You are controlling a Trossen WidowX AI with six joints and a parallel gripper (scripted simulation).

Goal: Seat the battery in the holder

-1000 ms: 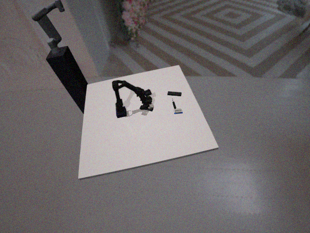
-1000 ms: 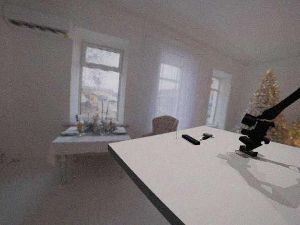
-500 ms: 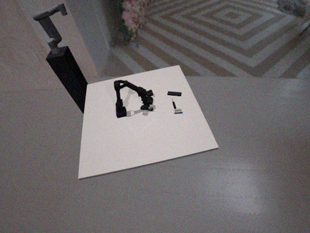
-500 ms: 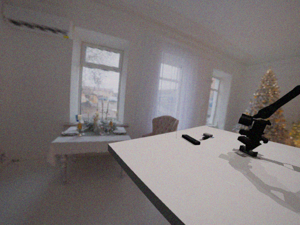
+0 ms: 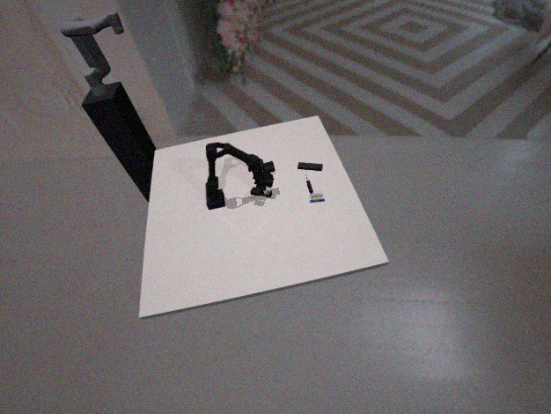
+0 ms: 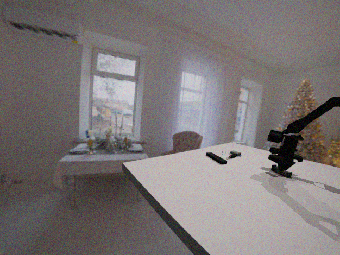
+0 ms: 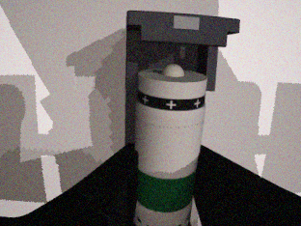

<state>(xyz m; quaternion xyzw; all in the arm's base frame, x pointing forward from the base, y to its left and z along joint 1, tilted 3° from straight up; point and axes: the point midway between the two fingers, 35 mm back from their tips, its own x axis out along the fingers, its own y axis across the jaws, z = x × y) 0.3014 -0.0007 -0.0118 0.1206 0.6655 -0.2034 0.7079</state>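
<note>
Now: gripper tip 1 cm below the battery. The rest, counted from my gripper tip: black bar: 32 cm ahead, 17 cm to the left; screwdriver: 29 cm ahead, 3 cm to the left.
</note>
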